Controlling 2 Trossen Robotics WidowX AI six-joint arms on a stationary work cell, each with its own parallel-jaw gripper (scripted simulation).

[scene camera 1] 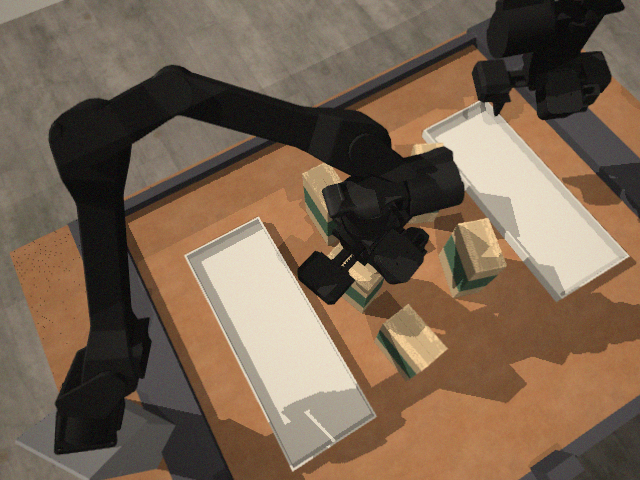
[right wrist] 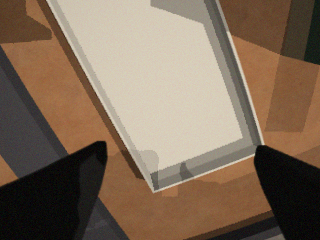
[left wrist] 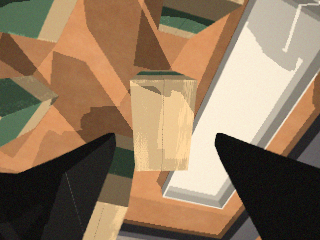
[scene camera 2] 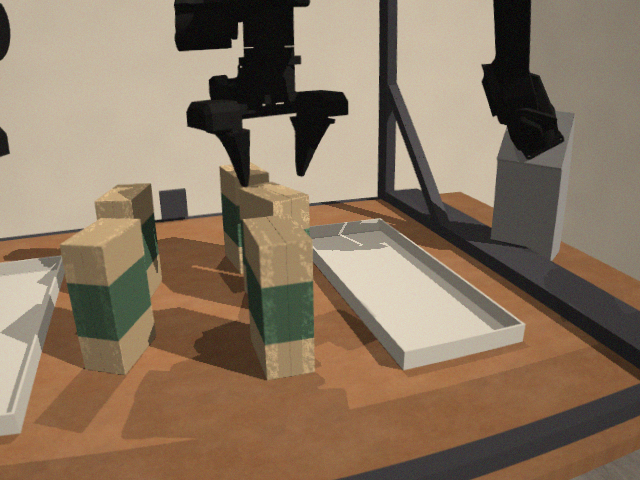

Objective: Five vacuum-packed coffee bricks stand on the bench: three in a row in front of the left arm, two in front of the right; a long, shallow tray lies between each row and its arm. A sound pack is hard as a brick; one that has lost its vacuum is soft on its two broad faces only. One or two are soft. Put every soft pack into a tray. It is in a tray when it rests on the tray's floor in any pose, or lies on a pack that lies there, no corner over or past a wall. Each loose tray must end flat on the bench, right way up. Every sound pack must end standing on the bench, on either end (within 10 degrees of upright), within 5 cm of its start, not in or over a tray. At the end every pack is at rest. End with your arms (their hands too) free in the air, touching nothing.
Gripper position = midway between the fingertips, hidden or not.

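Left gripper [scene camera 2: 273, 181], also [scene camera 1: 356, 260] and [left wrist: 166, 138]. Right gripper [scene camera 1: 518, 112], also [right wrist: 182, 152]. Tray [scene camera 1: 307, 393]. Another tray [scene camera 1: 549, 229]. Dark block [scene camera 2: 173, 203].
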